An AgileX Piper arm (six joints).
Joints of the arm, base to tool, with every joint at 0 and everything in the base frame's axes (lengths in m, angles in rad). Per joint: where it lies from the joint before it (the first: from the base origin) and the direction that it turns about. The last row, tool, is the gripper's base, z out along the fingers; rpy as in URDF.
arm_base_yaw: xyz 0.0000 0.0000 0.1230 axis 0 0 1
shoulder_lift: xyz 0.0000 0.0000 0.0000 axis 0 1 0
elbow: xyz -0.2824 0.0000 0.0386 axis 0 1 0
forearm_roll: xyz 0.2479 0.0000 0.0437 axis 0.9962 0 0.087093
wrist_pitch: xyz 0.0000 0.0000 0.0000 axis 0 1 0
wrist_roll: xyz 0.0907 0.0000 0.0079 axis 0.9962 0 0.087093
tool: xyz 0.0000 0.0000 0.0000 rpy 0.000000 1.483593 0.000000
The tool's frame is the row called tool.
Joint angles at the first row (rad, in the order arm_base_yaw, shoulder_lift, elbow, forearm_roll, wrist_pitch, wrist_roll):
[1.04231, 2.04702, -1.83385, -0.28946, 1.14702, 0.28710]
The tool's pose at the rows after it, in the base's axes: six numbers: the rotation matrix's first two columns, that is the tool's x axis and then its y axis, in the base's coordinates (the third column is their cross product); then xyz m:
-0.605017, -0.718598, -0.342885, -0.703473, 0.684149, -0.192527, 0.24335, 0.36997, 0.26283
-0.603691, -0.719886, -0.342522, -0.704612, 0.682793, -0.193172, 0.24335, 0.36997, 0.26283
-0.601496, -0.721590, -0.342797, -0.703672, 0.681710, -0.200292, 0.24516, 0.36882, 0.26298
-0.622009, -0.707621, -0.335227, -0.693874, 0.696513, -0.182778, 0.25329, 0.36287, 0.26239
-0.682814, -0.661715, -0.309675, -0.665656, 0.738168, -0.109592, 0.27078, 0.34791, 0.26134
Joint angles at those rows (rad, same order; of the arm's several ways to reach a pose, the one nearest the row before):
[1.04230, 2.04703, -1.83386, -0.28795, 1.14952, 0.28710]
[1.04230, 2.04703, -1.83386, -0.28795, 1.14952, 0.28521]
[1.03858, 2.04700, -1.83382, -0.29422, 1.14951, 0.28171]
[1.01174, 2.04701, -1.83382, -0.27100, 1.15156, 0.27002]
[0.94389, 2.04510, -1.83383, -0.18284, 1.16180, 0.24131]

